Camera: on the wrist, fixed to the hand. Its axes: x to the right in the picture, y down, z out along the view.
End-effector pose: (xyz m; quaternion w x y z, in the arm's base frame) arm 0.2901 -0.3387 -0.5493 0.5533 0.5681 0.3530 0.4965
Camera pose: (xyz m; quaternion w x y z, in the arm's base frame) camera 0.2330 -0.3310 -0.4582 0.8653 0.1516 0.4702 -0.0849
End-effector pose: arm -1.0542 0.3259 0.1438 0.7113 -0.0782 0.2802 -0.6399
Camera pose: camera -0.9938 0.3458 0.0568 0.0842 -0.4578 0.1112 -0.8780
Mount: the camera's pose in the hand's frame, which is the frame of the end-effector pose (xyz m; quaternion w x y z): 0.0084 0.0966 -0.0471 0.6887 -0.1442 -0.1688 -0.6902
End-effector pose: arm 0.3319 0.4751 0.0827 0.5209 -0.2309 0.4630 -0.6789
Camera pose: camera 0.3391 0.4829 -0.0246 0.0650 0.6683 -0.1695 0.7214
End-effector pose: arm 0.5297 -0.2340 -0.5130 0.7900 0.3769 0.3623 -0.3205
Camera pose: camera 0.5939 -0.1477 -0.5061 0.4383 -0.1585 0.4225 -0.7773
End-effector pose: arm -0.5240 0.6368 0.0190 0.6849 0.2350 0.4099 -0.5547
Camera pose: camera -0.4458 0.6951 -0.0268 0.1919 -0.3135 0.4089 -0.8353
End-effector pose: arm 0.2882 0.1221 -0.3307 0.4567 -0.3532 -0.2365 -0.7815
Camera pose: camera 0.3547 0.0394 -0.3498 0.3157 0.2778 0.3711 0.8279
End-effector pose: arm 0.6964 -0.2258 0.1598 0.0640 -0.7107 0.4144 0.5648
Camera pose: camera 0.6680 -0.3191 0.2057 0.4014 -0.6894 -0.2974 0.5246
